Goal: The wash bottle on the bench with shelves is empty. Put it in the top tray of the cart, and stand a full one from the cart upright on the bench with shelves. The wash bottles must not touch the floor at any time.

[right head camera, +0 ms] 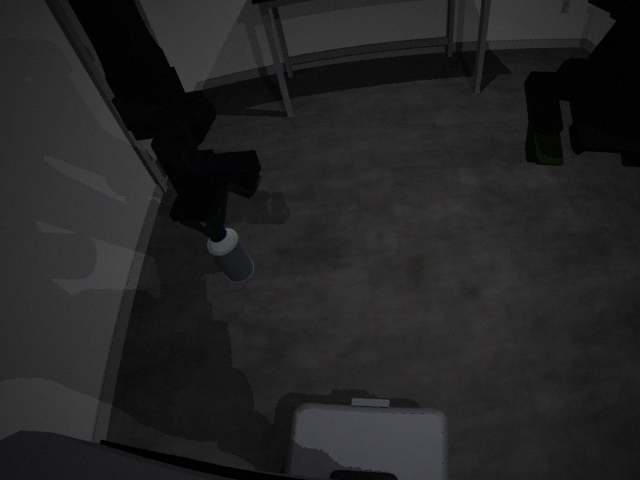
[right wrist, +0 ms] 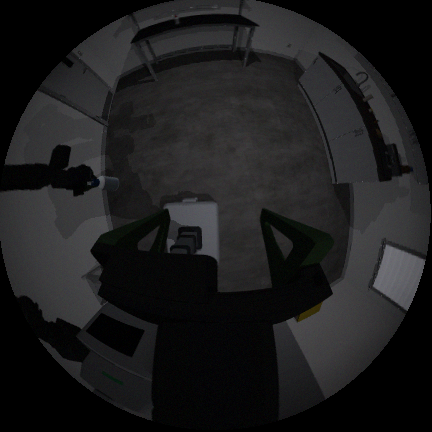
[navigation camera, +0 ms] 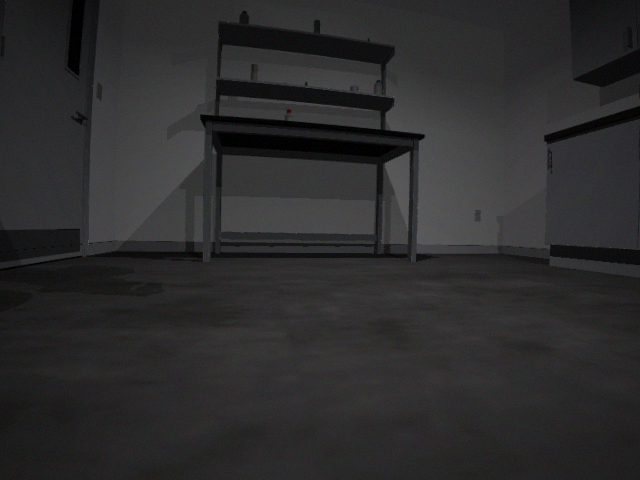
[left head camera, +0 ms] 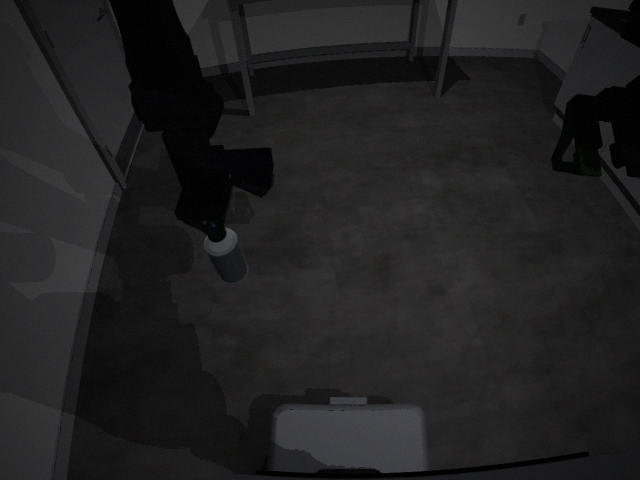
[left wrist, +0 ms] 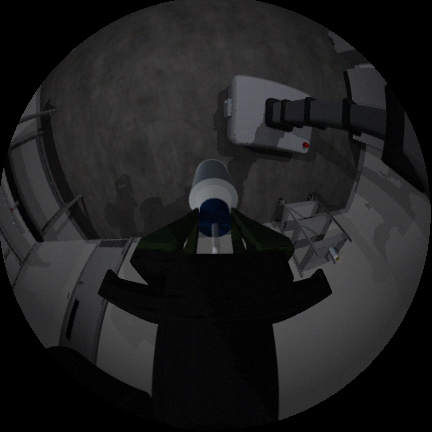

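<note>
The left gripper [left head camera: 218, 230] can be seen in the left wrist view [left wrist: 214, 212] as well. The right head camera has the right gripper [right head camera: 576, 156], which also appears in the left head camera view [left head camera: 591, 167] and in the right wrist view [right wrist: 214, 213], while a bench with shelves [navigation camera: 241, 136] is visible to the navigation camera.
</note>
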